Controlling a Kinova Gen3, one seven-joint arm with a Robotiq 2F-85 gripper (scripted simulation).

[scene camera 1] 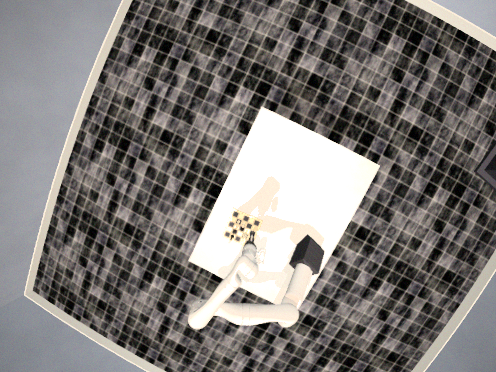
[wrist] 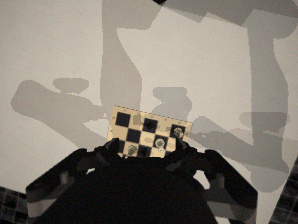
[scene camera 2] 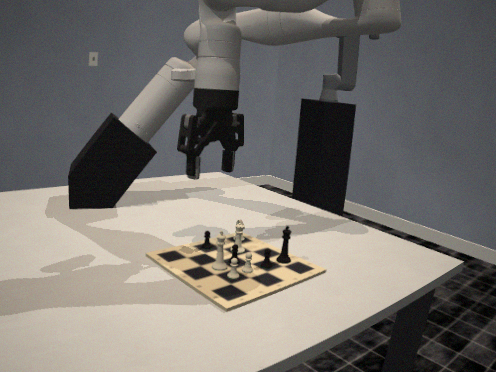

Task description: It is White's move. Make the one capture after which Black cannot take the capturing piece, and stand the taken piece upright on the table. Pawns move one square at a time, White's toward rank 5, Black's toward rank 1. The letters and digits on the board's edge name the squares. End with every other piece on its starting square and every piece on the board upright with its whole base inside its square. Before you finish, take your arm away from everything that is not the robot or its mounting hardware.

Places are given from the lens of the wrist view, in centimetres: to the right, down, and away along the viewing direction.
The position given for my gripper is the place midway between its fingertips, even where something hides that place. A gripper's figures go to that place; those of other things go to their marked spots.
my gripper (wrist: 147,143): 0, 5, 17
board (wrist: 130,126): -5, 4, 30
